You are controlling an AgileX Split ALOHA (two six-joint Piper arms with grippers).
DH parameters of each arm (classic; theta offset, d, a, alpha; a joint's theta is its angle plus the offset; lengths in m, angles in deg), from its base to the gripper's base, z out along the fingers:
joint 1: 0 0.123 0 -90
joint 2: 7.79 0 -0.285 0
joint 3: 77.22 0 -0.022 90
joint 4: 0 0.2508 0 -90
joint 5: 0 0 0.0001 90
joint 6: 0 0.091 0 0
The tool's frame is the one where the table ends.
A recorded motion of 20 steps. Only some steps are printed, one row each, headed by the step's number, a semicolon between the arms.
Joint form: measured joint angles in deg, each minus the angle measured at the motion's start. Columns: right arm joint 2, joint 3, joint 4, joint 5, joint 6, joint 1; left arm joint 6, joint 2, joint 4, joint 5, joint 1, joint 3.
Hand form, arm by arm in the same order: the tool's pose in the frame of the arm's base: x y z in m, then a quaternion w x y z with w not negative. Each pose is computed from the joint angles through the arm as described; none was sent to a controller.
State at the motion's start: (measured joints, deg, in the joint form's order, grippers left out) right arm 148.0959 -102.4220 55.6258 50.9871 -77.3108 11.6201; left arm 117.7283 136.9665 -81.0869 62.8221 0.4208 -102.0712
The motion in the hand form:
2: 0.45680 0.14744 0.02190 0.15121 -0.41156 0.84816 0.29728; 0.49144 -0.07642 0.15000 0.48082 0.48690 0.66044 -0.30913
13: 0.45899 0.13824 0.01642 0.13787 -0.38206 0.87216 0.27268; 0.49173 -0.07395 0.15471 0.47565 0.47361 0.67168 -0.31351
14: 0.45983 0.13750 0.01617 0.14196 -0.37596 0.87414 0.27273; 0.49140 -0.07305 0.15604 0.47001 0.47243 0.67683 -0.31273
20: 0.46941 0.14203 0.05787 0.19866 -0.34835 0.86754 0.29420; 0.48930 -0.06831 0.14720 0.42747 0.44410 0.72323 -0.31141
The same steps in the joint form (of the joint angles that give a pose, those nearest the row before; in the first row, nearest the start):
2: 0.00 0.00 -4.90 1.55 3.45 -0.43; 0.00 0.00 -0.05 0.00 0.00 0.00
13: 0.19 0.19 -8.37 -0.67 8.95 -1.02; -2.81 -0.58 0.45 -0.26 0.25 -0.11
14: 0.19 0.31 -7.78 -1.22 8.97 -1.14; -4.03 -0.85 1.38 -0.45 0.32 -0.17
20: -4.37 0.59 -1.64 -1.66 8.43 -1.33; -11.69 -1.14 5.88 -3.04 0.49 0.85

